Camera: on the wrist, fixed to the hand. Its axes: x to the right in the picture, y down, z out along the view.
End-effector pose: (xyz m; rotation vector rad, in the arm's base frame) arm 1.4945 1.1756 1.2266 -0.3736 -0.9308 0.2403
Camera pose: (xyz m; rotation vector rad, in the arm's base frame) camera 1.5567 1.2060 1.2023 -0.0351 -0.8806 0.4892
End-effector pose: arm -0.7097 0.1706 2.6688 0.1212 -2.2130 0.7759
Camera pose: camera -0.7042 0.2361 2.7014 0.2533 -2.0778 1.2556
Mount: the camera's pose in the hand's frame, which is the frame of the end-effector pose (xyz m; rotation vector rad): 0.0290 0.0352 -0.0575 0.3980 -0.0348 0.0713
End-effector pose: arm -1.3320 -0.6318 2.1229 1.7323 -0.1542 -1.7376
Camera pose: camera -1.2629 -0.6530 2.1104 1.9446 -0.6053 -1.7712
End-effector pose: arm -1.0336 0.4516 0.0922 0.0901 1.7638 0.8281
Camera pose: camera -1.1060 0.4633 0.0958 0.4296 1.8799 0.5118
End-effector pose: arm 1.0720 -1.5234 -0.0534 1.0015 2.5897 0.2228
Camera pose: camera 1.0521 -1.4789 0.0015 1.2161 2.6240 -0.3033
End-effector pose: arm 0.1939 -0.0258 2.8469 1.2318 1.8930 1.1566
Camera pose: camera 0.1491 -0.0122 2.9034 1.5276 2.1341 0.8065
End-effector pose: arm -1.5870 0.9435 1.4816 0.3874 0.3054 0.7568
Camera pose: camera -1.6114 1.0007 1.4426 0.7896 0.4124 0.7577
